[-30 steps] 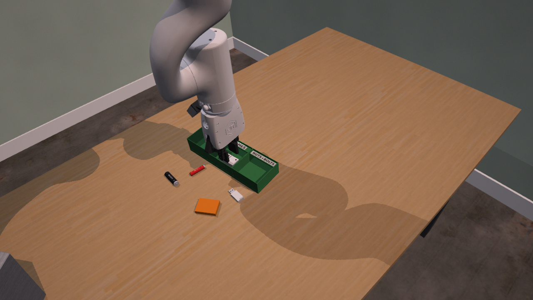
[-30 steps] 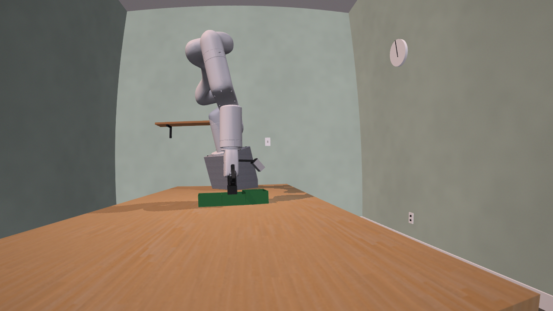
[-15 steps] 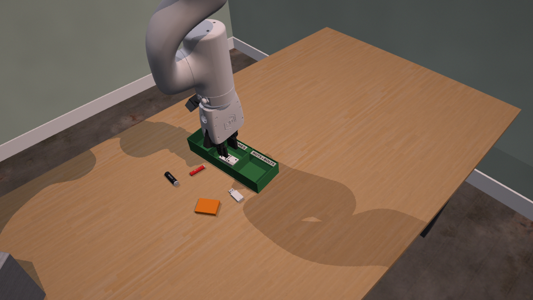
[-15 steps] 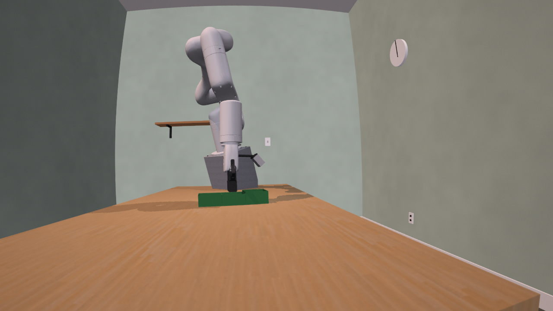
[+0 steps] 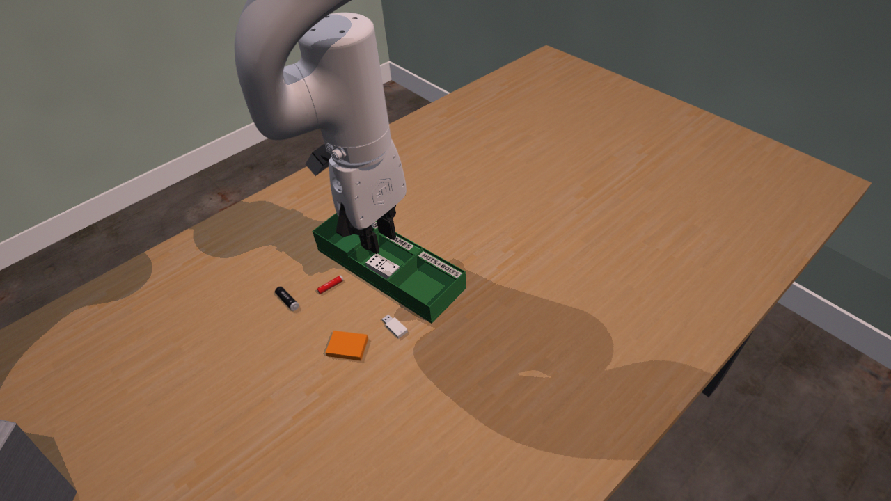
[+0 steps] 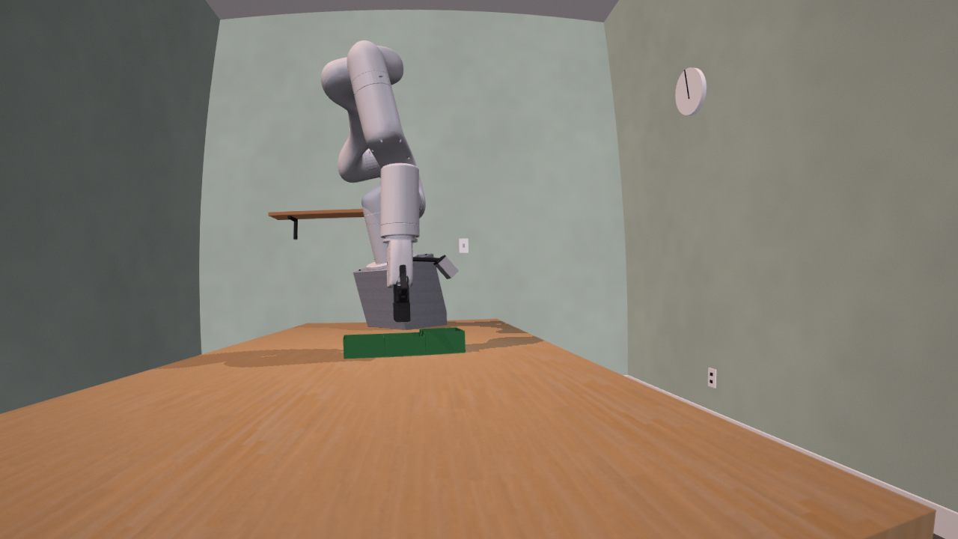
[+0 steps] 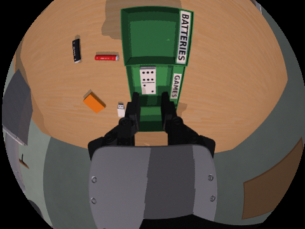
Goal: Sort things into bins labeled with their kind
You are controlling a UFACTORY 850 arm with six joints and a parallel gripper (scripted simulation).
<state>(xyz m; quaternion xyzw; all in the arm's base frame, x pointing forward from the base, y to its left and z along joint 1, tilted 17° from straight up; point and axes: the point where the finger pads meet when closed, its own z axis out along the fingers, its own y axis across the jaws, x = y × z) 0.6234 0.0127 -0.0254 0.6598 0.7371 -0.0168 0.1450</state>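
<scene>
Right now the black battery is 140 mm behind my hand, 70 mm to the left of it and 80 mm below it. From my hand the other things lie so: red battery 80 mm behind, 40 mm to the left, 80 mm below; then white USB stick 60 mm behind, 90 mm to the right, 80 mm below; then green bin row 10 mm ahead, 70 mm below.
</scene>
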